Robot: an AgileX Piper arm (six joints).
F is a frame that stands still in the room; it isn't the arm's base.
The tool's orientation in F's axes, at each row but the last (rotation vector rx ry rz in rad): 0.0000, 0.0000, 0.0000; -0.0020, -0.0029, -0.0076; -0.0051, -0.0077, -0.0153; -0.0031, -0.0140, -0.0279; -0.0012, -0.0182, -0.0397; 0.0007, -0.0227, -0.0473; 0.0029, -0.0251, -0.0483; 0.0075, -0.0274, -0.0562; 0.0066, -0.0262, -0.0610; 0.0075, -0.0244, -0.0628; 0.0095, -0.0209, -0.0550; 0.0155, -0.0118, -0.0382
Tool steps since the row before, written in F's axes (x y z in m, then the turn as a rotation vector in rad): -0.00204, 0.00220, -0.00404, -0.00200, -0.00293, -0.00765; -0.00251, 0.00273, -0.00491, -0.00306, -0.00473, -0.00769; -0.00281, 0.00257, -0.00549, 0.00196, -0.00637, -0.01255; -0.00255, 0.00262, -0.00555, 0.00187, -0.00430, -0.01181; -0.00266, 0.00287, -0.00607, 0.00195, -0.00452, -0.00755; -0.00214, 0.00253, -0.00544, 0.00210, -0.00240, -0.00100; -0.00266, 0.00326, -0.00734, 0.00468, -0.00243, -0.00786; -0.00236, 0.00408, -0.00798, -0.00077, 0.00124, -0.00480; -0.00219, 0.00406, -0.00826, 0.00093, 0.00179, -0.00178; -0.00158, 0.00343, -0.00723, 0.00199, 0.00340, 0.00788; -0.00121, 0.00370, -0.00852, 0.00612, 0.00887, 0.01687; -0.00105, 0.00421, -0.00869, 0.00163, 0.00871, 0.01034
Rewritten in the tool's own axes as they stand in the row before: -0.00204, 0.00220, -0.00404, -0.00200, -0.00293, -0.00765; -0.00254, 0.00272, -0.00490, -0.00305, -0.00474, -0.00769; -0.00289, 0.00255, -0.00545, 0.00196, -0.00628, -0.01260; -0.00270, 0.00256, -0.00551, 0.00182, -0.00421, -0.01185; -0.00288, 0.00277, -0.00602, 0.00199, -0.00443, -0.00759; -0.00238, 0.00242, -0.00539, 0.00219, -0.00230, -0.00105; -0.00300, 0.00310, -0.00728, 0.00459, -0.00223, -0.00797; -0.00280, 0.00388, -0.00794, -0.00097, 0.00116, -0.00479; -0.00265, 0.00386, -0.00822, 0.00077, 0.00183, -0.00181; -0.00197, 0.00326, -0.00721, 0.00196, 0.00358, 0.00781; -0.00159, 0.00354, -0.00853, 0.00597, 0.00936, 0.01666; -0.00131, 0.00403, -0.00874, 0.00141, 0.00893, 0.01019
